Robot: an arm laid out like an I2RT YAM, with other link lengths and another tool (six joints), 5 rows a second.
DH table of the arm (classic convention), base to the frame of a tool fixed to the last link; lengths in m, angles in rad. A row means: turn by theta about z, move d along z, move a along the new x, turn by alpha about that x. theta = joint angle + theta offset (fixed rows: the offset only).
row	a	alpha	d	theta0
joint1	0.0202	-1.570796	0.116	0
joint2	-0.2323	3.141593	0	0
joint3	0.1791	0	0	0.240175
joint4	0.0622	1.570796	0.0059	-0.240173
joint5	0	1.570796	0.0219	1.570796
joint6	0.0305	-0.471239	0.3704	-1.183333
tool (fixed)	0	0	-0.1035	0
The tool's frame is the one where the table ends.
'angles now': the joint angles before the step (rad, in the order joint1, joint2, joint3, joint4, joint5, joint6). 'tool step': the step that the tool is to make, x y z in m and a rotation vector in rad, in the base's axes. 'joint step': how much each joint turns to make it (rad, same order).
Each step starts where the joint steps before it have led.
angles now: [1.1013, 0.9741, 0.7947, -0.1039, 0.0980, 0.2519]
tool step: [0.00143, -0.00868, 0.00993, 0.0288, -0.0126, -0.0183]
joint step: [-0.0006, -0.0442, -0.0141, 0.0006, 0.0166, 0.0065]
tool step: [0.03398, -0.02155, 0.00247, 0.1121, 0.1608, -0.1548]
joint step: [0.0007, 0.0068, 0.0118, -0.0157, 0.1013, 0.2304]
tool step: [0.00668, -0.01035, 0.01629, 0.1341, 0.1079, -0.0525]
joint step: [0.0182, -0.0234, 0.0185, -0.0094, 0.0304, 0.1734]
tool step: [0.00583, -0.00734, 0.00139, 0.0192, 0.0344, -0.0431]
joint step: [0.0272, 0.0011, 0.0255, -0.0371, 0.0591, 0.0569]
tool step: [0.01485, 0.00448, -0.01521, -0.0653, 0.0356, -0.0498]
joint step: [0.0115, 0.0995, 0.0785, -0.0612, 0.0571, 0.0243]
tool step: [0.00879, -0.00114, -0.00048, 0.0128, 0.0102, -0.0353]
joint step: [0.0018, 0.0286, 0.0051, 0.0210, 0.0305, 0.0275]
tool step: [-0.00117, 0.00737, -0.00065, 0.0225, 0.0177, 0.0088]
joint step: [0.0073, 0.0212, -0.0010, 0.0262, -0.0095, 0.0252]
